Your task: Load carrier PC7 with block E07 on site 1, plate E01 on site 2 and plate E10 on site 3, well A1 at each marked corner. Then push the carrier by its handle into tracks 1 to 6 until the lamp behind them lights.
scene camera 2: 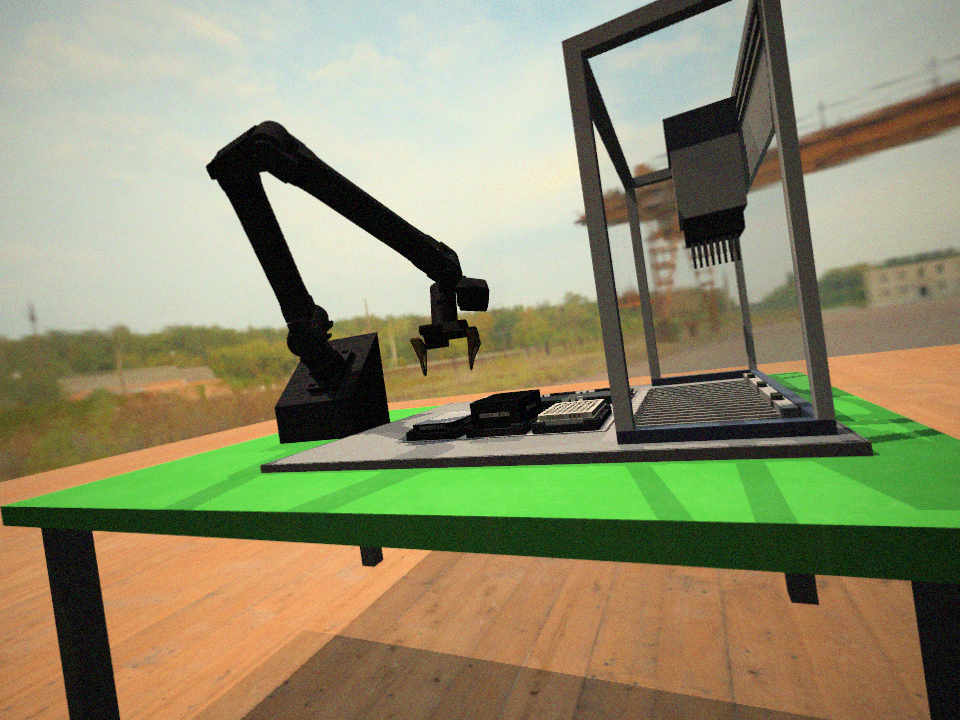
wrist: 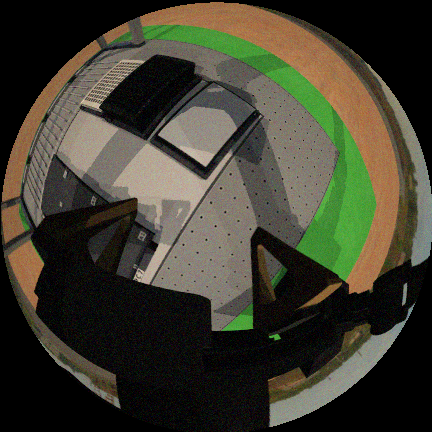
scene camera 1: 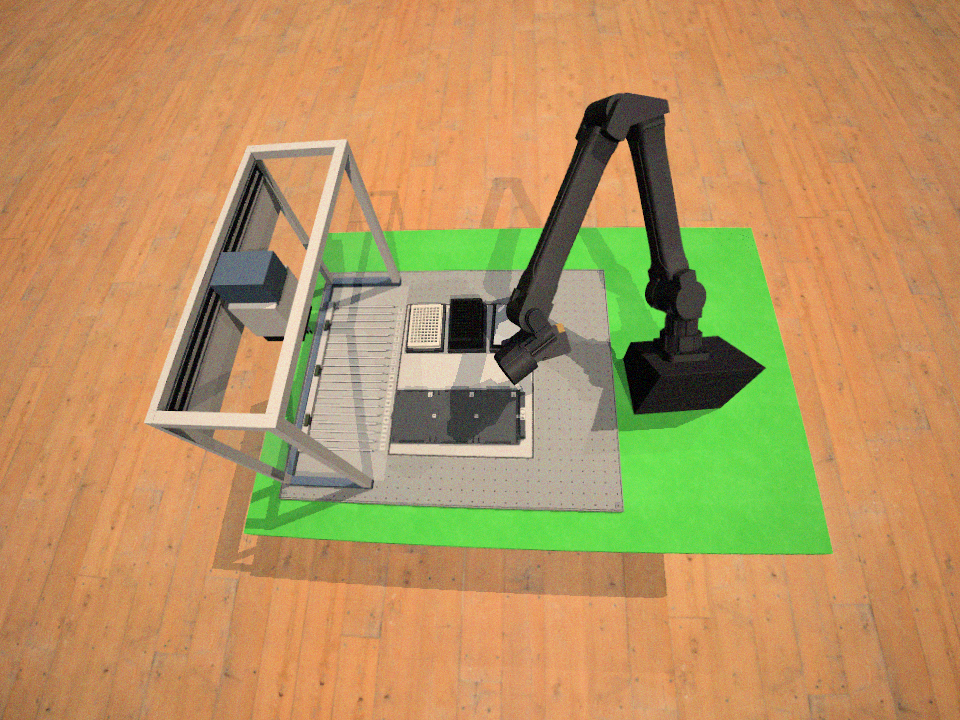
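Seen in the pictures: gripper, fingertip midpoint: (scene camera 2: 447,372) (wrist: 196,219); arm's base, origin of the base link: (scene camera 2: 332,372) (wrist: 336,315) (scene camera 1: 679,351).
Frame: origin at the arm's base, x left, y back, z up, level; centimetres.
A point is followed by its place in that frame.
A white well plate (scene camera 1: 424,325) @[x -18.1, y -59.2, z -11.5 cm] (scene camera 2: 573,412) @[x -23.9, y -60.0, z -11.1 cm] (wrist: 116,80) @[x -18.0, y -56.8, z -11.2 cm], a taller black block-shaped piece (scene camera 1: 466,321) @[x -17.1, y -47.8, z -9.4 cm] (scene camera 2: 504,408) @[x -23.6, y -49.5, z -9.6 cm] (wrist: 150,95) @[x -15.2, y -45.3, z -9.3 cm] and a low smooth light-topped piece (scene camera 1: 502,331) @[x -14.4, y -38.8, z -11.1 cm] (scene camera 2: 442,424) @[x -22.7, y -38.1, z -11.4 cm] (wrist: 200,130) @[x -13.9, y -36.6, z -11.1 cm] stand in a row, apart from the carrier. Their labels are not legible. The long dark carrier (scene camera 1: 453,416) @[x 7.2, y -52.0, z -12.6 cm] (wrist: 65,192) @[x 4.0, y -55.6, z -12.7 cm] lies parallel to the row, with small white marks on its bare top. Its end with a pale label faces the arm base. My gripper (scene camera 2: 448,370) @[x -5.1, y -32.4, z -3.5 cm] (wrist: 196,219) @[x -5.1, y -32.4, z -3.5 cm] is open and empty, raised above the pieces. The arm hides part of the low piece in the first scene view.
The slotted track deck (scene camera 1: 352,364) @[x -9.2, y -78.7, z -13.8 cm] (scene camera 2: 697,403) (wrist: 50,140) @[x -2.5, y -73.5, z -13.7 cm] lies beyond the carrier's far end. A tall gantry frame (scene camera 1: 331,193) @[x -20.4, y -67.9, z 34.2 cm] (scene camera 2: 597,232) @[x -35.0, y -67.6, z 11.4 cm] stands around it. A head with tips (scene camera 1: 259,290) @[x -3.1, y -80.4, z 30.4 cm] (scene camera 2: 709,170) hangs there. The perforated board (scene camera 1: 573,465) @[x 20.5, y -24.6, z -13.8 cm] (wrist: 220,215) @[x -5.3, y -28.1, z -13.7 cm] runs towards the arm base.
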